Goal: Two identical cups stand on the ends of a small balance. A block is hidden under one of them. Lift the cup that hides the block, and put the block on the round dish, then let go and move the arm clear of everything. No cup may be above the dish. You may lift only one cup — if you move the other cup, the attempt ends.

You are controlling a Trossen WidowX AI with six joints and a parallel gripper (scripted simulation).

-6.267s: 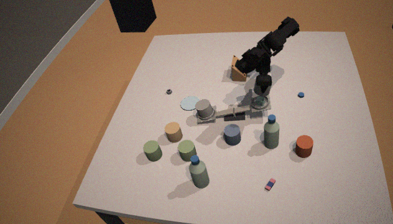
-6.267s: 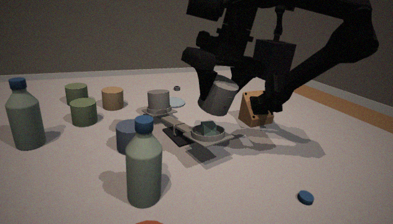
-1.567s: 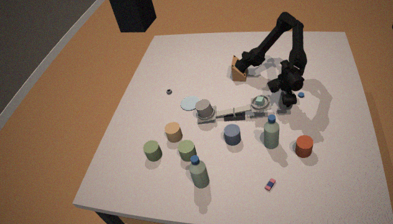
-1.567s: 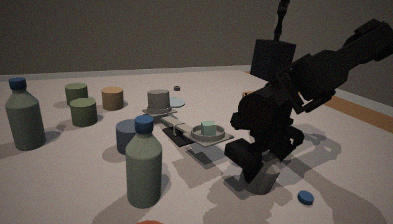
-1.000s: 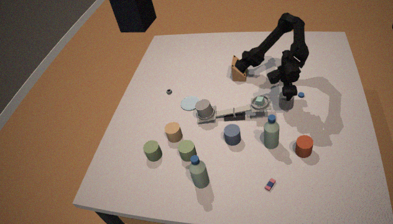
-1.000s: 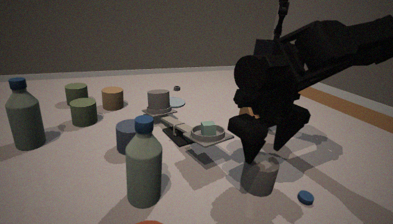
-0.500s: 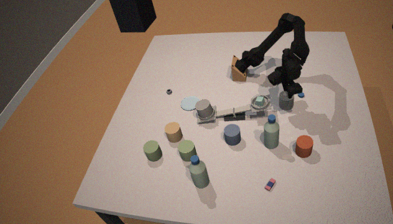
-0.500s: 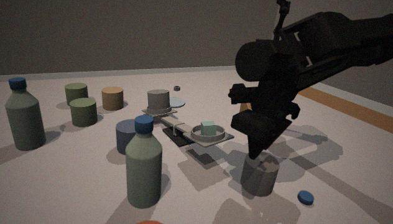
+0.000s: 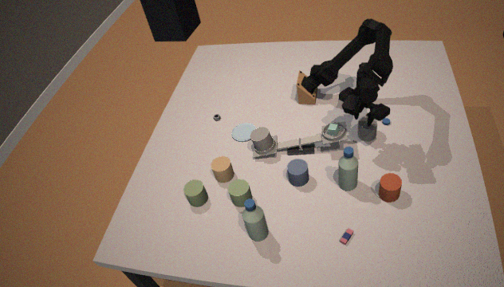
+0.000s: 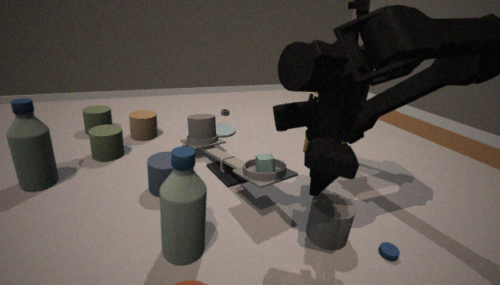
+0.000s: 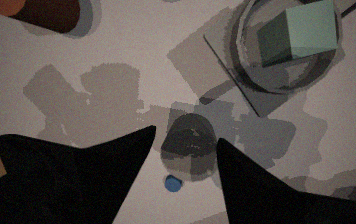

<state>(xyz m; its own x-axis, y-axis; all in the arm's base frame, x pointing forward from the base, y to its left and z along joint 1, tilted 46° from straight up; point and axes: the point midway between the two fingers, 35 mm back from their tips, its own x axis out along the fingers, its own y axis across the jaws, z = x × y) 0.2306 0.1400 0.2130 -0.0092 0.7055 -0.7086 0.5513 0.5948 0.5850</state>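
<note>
Right now the teal block is 40 mm ahead of my gripper tip, 100 mm to the right of it and 10 mm below it. Also, from my gripper tip: blue disc: 110 mm behind, 80 mm to the left, 90 mm below; then red can: 240 mm ahead, 110 mm to the left, 60 mm below; then balance: 70 mm ahead, 220 mm to the right, 60 mm below.
</note>
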